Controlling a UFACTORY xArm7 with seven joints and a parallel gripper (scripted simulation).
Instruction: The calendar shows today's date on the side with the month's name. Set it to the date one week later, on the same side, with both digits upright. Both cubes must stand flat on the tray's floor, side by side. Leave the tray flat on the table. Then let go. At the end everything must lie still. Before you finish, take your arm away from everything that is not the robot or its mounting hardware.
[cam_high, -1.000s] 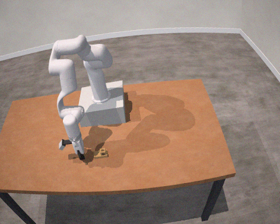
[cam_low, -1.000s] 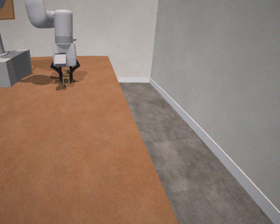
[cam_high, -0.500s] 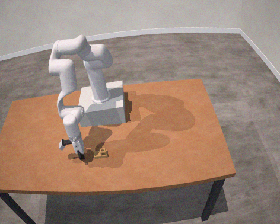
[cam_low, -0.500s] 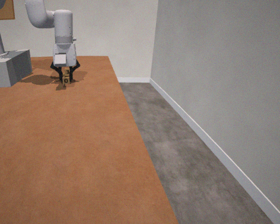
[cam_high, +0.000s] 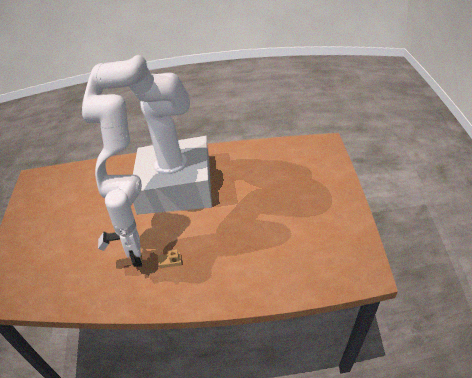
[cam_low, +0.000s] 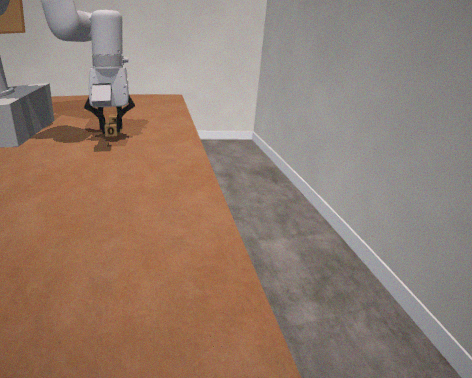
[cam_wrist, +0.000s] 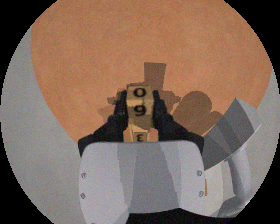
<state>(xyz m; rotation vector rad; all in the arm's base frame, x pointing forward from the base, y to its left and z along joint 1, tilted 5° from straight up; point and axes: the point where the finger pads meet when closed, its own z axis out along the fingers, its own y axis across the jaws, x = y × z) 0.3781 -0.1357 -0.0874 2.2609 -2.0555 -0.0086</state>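
Now: the wooden tray 11 cm to the left of my hand, 3 cm below it and 1 cm behind it.
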